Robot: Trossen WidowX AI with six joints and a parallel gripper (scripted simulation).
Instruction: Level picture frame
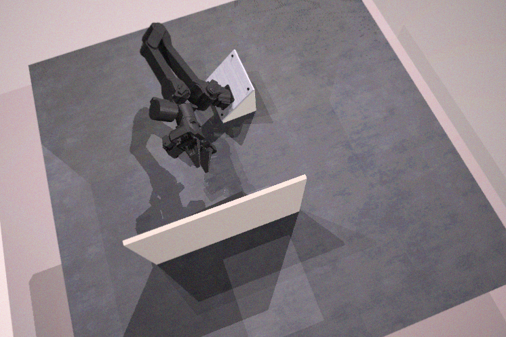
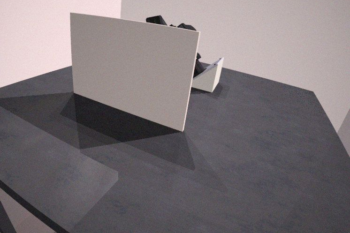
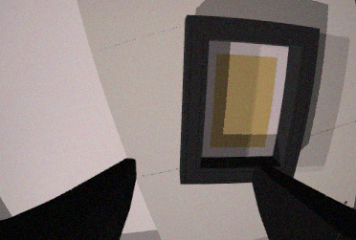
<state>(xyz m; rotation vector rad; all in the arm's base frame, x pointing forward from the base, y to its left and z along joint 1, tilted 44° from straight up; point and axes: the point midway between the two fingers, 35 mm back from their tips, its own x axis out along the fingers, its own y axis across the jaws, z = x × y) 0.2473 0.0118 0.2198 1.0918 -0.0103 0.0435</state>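
Right now my gripper tip is 130 mm short of the picture frame, 50 mm above it and 20 mm to the right of it. The rest, counted from my gripper tip: wall panel 140 mm ahead, 60 mm below.
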